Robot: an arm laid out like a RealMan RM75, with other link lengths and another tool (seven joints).
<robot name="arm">
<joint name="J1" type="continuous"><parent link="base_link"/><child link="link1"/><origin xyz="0 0 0.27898" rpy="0 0 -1.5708"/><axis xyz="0 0 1"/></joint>
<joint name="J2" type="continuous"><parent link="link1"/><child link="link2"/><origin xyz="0 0 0" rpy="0 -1.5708 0"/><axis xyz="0 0 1"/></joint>
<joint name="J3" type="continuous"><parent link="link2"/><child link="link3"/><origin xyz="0.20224 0 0" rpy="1.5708 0 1.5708"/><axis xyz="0 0 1"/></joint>
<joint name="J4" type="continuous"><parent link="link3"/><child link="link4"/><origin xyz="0 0 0" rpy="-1.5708 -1.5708 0"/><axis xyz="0 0 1"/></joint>
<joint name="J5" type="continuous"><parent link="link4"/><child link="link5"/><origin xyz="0.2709 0 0" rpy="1.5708 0 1.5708"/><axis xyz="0 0 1"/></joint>
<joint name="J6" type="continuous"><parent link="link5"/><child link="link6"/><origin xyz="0 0 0" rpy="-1.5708 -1.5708 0"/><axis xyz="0 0 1"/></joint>
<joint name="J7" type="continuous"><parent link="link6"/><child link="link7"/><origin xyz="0.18 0 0" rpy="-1.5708 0 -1.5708"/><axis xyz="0 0 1"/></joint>
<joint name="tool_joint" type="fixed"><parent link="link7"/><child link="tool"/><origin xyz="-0.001 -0.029 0.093" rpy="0 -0.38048 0.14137"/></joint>
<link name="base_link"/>
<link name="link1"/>
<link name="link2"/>
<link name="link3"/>
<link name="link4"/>
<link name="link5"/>
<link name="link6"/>
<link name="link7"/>
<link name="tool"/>
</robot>
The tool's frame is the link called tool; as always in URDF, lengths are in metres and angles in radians. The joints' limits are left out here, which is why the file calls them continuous.
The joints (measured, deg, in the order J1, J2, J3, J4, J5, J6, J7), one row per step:
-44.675, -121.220, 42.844, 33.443, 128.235, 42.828, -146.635
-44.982, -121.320, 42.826, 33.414, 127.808, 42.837, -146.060
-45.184, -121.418, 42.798, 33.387, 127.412, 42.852, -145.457
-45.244, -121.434, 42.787, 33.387, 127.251, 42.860, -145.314
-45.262, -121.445, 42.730, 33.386, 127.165, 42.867, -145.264
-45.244, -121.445, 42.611, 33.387, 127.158, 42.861, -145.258
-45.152, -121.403, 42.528, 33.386, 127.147, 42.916, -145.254
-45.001, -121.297, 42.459, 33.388, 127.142, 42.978, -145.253
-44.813, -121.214, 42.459, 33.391, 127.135, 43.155, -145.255
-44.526, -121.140, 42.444, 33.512, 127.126, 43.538, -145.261
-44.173, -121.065, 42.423, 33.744, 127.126, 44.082, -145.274
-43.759, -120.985, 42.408, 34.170, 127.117, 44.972, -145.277
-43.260, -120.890, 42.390, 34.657, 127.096, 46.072, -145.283
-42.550, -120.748, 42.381, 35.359, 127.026, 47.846, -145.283
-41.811, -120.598, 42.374, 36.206, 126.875, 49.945, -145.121
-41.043, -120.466, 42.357, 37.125, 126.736, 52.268, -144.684
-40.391, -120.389, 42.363, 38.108, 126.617, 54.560, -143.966
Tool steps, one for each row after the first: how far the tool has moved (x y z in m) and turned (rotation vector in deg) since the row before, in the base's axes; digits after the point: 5 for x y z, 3 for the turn. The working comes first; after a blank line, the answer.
Tool pose at each row, in the base's axes (x y z in m, rotation vector in deg; the steps are taken from these numbers as rounded here):
-0.22596, 0.55977, -0.04738, -77.867, 99.103, 63.827
-0.22145, 0.56082, -0.04811, -77.219, 99.349, 63.412
-0.21806, 0.56140, -0.04882, -76.648, 99.585, 63.074
-0.21695, 0.56171, -0.04878, -76.502, 99.575, 62.964
-0.21656, 0.56189, -0.04861, -76.485, 99.482, 62.915
-0.21693, 0.56203, -0.04815, -76.538, 99.331, 62.955
-0.21798, 0.56181, -0.04759, -76.652, 99.210, 63.004
-0.21983, 0.56159, -0.04648, -76.777, 99.081, 63.149
-0.22156, 0.56068, -0.04615, -76.973, 99.070, 63.143
-0.22334, 0.55922, -0.04568, -77.224, 99.081, 63.005
-0.22505, 0.55744, -0.04494, -77.480, 99.129, 62.779
-0.22586, 0.55512, -0.04389, -77.685, 99.316, 62.287
-0.22681, 0.55211, -0.04286, -77.975, 99.548, 61.645
-0.22749, 0.54716, -0.04180, -78.432, 99.974, 60.481
-0.22694, 0.54158, -0.04051, -78.705, 100.615, 59.024
-0.22586, 0.53507, -0.03949, -78.740, 101.598, 57.377
-0.22338, 0.52876, -0.03860, -78.308, 102.915, 55.701

0.00451, 0.00105, -0.00073, 0.026, -0.085, -0.657
0.00339, 0.00058, -0.00071, 0.019, -0.043, -0.571
0.00111, 0.00031, 0.00004, 0.040, -0.070, -0.144
0.00039, 0.00018, 0.00017, 0.049, -0.089, -0.017
-0.00037, 0.00014, 0.00046, 0.080, -0.072, 0.077
-0.00105, -0.00022, 0.00056, 0.035, -0.050, 0.118
-0.00185, -0.00022, 0.00111, 0.066, 0.005, 0.167
-0.00173, -0.00091, 0.00033, -0.090, -0.018, 0.135
-0.00178, -0.00146, 0.00047, -0.173, -0.090, 0.115
-0.00171, -0.00178, 0.00074, -0.227, -0.122, 0.077
-0.00081, -0.00232, 0.00105, -0.375, -0.200, -0.089
-0.00095, -0.00301, 0.00103, -0.494, -0.267, -0.097
-0.00068, -0.00495, 0.00106, -0.869, -0.474, -0.221
0.00055, -0.00558, 0.00129, -1.013, -0.511, -0.496
0.00108, -0.00651, 0.00102, -1.176, -0.399, -0.790
0.00248, -0.00631, 0.00089, -1.168, -0.188, -1.176

